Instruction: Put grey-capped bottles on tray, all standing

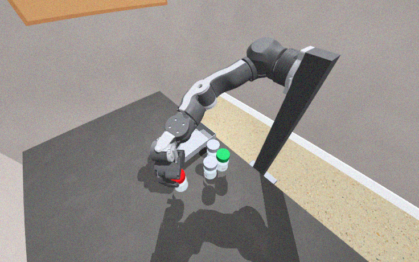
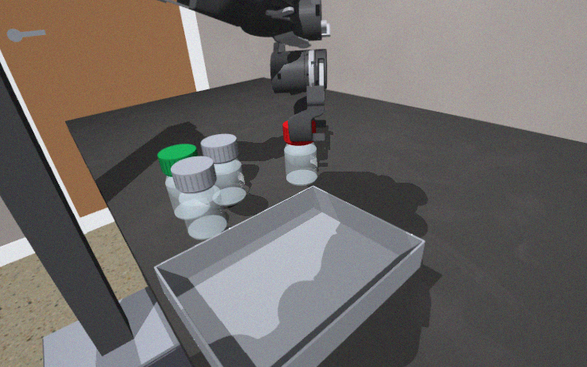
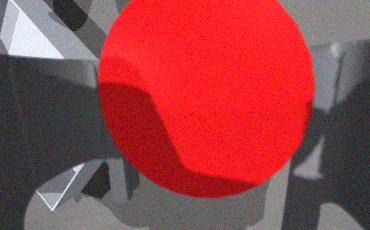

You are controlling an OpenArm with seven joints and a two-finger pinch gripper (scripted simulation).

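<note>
My hand is 1 cm past the red-capped bottle, 1 cm to the right of it and 5 cm above it. Also, from my hand: grey tray: 17 cm behind, 17 cm to the right, 8 cm below; then green-capped bottle: 20 cm behind, 5 cm to the left, 5 cm below.
</note>
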